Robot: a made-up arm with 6 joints.
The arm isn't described. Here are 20 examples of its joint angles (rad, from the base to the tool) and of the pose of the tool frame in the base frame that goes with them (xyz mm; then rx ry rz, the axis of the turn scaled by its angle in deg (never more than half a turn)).
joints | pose
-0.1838 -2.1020 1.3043 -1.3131 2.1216 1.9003 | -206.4 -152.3 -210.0 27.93 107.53 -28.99
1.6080 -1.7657 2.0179 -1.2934 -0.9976 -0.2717 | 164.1 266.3 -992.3 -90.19 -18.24 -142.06
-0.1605 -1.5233 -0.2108 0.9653 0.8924 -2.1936 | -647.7 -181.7 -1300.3 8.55 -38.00 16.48
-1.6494 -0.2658 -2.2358 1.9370 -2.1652 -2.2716 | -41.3 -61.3 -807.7 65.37 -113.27 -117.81
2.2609 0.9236 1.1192 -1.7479 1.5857 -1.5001 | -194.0 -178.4 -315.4 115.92 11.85 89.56
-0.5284 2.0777 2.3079 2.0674 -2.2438 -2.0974 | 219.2 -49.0 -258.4 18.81 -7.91 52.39
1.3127 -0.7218 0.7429 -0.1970 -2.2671 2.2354 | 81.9 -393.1 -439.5 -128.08 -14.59 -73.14
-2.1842 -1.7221 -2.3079 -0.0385 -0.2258 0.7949 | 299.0 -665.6 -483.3 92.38 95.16 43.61
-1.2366 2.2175 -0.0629 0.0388 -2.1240 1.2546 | -65.3 190.1 -133.6 -11.00 27.06 57.72
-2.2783 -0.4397 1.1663 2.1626 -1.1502 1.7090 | -564.5 379.7 23.9 24.82 95.51 25.47
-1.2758 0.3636 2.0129 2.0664 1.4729 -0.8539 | -658.7 18.7 429.5 141.07 0.55 -49.47
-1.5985 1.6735 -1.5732 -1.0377 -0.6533 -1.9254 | -932.8 446.7 164.8 96.67 43.23 -20.29
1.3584 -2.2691 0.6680 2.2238 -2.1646 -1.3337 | -26.3 -279.3 -452.9 -59.03 140.60 11.36
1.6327 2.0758 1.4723 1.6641 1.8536 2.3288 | -484.1 170.1 466.9 102.99 48.29 -79.98
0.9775 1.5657 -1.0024 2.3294 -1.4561 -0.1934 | 27.5 -484.9 -140.8 79.54 -19.51 56.08
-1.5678 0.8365 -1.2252 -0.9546 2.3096 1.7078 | -101.9 310.8 -548.2 13.22 -85.66 -150.02
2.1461 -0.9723 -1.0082 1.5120 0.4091 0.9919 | 310.0 -731.1 -1144.2 -86.15 -95.18 -24.84
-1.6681 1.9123 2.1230 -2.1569 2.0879 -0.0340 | 185.8 22.8 -563.7 1.49 -47.57 -51.97
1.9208 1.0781 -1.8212 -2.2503 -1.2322 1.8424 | 872.3 357.3 10.4 33.74 137.52 -84.30
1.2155 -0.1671 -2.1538 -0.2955 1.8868 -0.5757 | 133.6 -573.5 -1189.8 -8.22 -16.50 49.25
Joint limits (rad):
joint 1: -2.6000..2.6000
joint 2: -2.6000..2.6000
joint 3: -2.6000..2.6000
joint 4: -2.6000..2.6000
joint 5: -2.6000..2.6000
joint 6: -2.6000..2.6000
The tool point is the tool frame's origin. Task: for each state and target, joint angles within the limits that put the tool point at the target. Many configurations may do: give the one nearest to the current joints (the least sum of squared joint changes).
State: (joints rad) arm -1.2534 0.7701 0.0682 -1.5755 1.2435 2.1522
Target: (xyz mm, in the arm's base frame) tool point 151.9 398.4 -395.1
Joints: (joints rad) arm -1.4976 0.6737 0.3045 -1.1909 1.4016 2.3213
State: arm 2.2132 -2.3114 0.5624 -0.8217 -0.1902 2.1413
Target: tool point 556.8 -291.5 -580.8
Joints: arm 1.8516 -2.5815 0.7780 -1.0600 0.6472 2.3468
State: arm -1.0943 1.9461 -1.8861 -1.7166 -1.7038 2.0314
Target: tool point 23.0 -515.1 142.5
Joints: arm -0.6945 1.5761 -2.2187 -1.1139 -1.6071 2.0154
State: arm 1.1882 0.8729 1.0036 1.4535 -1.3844 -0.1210
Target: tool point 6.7 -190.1 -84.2
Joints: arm 1.1348 0.9269 1.0448 1.6403 -1.5243 -0.0268
